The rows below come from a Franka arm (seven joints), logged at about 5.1 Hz.
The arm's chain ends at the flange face. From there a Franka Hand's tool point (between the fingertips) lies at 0.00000 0.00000 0.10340 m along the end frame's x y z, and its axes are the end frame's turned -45 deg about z.
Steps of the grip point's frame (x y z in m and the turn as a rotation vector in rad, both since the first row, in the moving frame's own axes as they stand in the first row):
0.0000, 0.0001, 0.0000, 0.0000, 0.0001, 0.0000
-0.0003, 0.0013, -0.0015, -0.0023, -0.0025, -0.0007
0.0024, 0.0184, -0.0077, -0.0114, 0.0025, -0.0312
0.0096, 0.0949, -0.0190, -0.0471, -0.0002, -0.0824
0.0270, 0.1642, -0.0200, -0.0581, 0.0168, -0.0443
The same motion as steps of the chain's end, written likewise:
0.0001, 0.0001, 0.0000, 0.0001, 0.0001, 0.0000
0.0007, 0.0008, -0.0015, -0.0034, -0.0001, -0.0007
0.0137, 0.0107, -0.0077, -0.0063, 0.0098, -0.0312
0.0703, 0.0570, -0.0189, -0.0334, 0.0332, -0.0824
0.1297, 0.0941, -0.0198, -0.0292, 0.0530, -0.0443

